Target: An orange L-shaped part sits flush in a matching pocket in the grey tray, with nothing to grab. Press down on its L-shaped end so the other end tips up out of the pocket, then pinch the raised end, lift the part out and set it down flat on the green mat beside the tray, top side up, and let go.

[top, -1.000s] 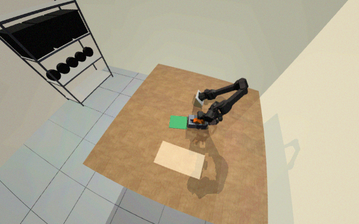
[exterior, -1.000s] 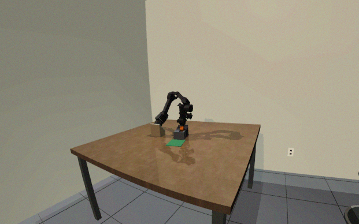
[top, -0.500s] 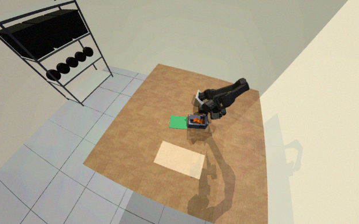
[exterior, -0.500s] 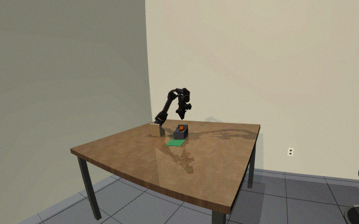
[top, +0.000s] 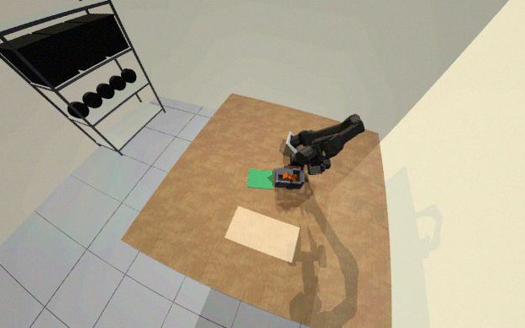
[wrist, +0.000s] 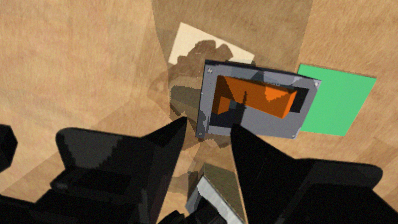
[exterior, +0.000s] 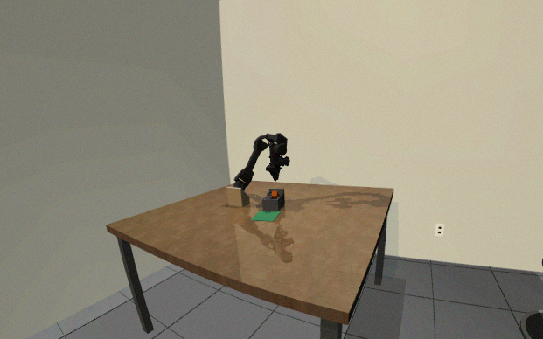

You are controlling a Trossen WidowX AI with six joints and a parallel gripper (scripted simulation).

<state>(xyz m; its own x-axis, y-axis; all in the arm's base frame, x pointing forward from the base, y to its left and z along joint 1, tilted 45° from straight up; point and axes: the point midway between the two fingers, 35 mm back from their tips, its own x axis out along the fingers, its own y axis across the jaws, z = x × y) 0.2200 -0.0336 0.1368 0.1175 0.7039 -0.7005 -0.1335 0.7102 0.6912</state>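
The orange L-shaped part is 10 cm below my gripper tip and 4 cm to the right of it. Round my gripper tip: green mat (22 cm to the right, 16 cm below, 3 cm ahead).
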